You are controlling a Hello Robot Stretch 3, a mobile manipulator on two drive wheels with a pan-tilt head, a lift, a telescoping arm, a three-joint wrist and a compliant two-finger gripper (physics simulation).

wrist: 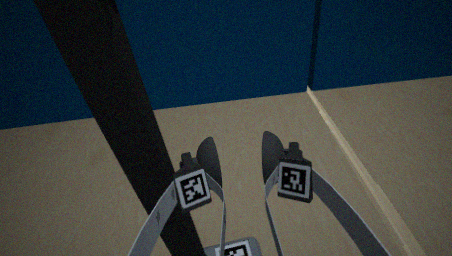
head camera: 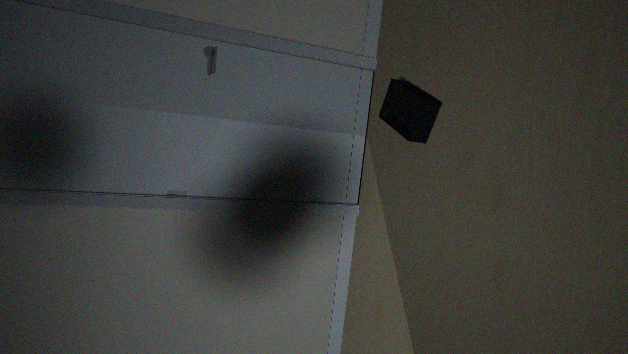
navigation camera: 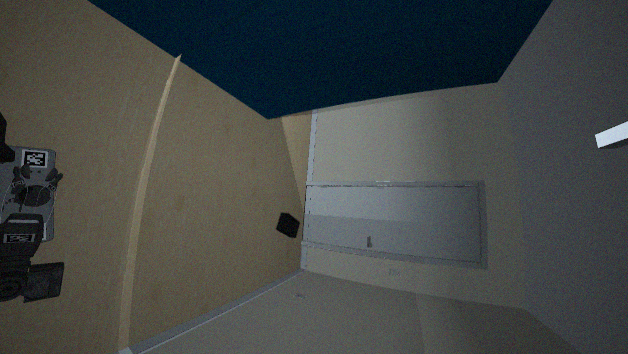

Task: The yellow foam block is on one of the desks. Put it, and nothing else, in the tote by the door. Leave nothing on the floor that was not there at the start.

Labels:
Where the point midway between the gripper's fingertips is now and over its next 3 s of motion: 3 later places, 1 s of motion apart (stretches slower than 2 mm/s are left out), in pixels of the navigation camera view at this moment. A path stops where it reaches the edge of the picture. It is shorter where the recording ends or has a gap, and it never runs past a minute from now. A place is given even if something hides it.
My gripper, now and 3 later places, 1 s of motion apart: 41,166; 68,167; 111,169; 145,171

